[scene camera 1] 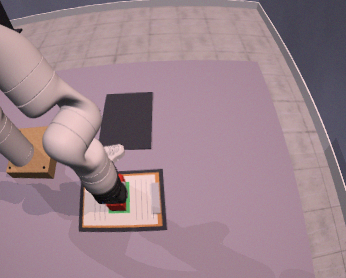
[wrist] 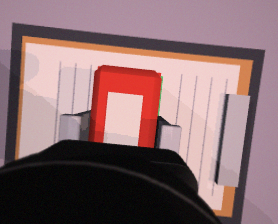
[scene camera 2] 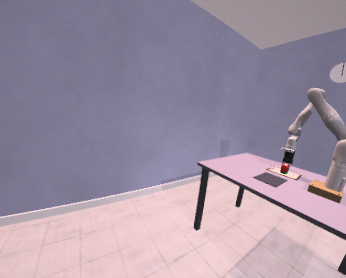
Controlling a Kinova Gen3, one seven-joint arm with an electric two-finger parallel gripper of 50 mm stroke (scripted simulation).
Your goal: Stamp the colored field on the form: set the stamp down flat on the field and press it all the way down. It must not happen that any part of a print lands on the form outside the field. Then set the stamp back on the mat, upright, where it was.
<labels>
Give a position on a clipboard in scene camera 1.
At 146,211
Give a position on a stamp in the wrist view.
125,101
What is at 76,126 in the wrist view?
The gripper.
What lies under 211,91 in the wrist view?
A clipboard.
</labels>
